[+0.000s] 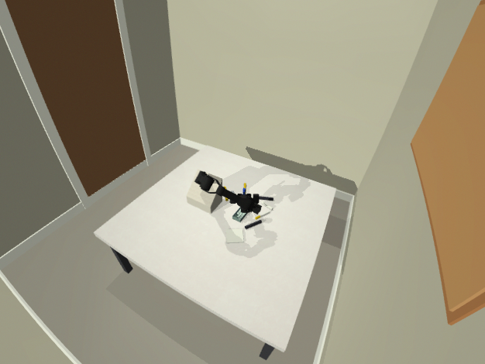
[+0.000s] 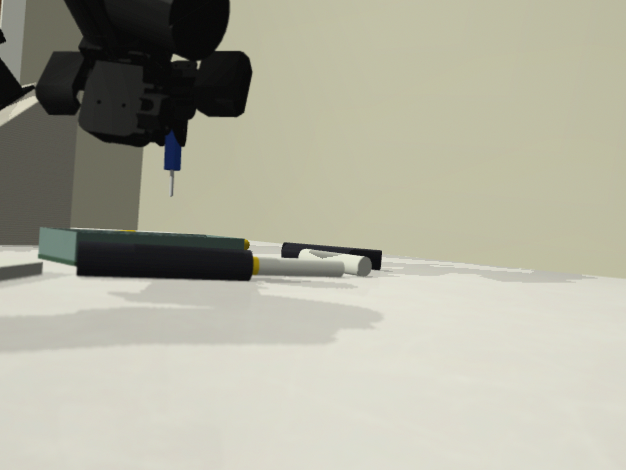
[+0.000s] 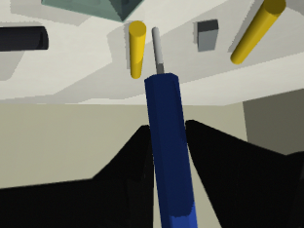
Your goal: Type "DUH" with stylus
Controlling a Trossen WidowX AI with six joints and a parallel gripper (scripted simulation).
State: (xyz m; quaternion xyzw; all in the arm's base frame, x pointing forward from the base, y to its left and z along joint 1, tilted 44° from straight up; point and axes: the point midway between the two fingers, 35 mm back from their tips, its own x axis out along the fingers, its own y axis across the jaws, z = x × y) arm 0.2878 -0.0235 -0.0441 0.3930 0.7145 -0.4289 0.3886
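Now: the white cylinder 14 cm ahead of my gripper tip, 11 cm below it and 1 cm to the right of it. From my gripper tip the other things lie so: stylus tip: 5 cm below; small grey block: 13 cm behind, 12 cm below, 10 cm to the left; blue stylus: 1 cm below.
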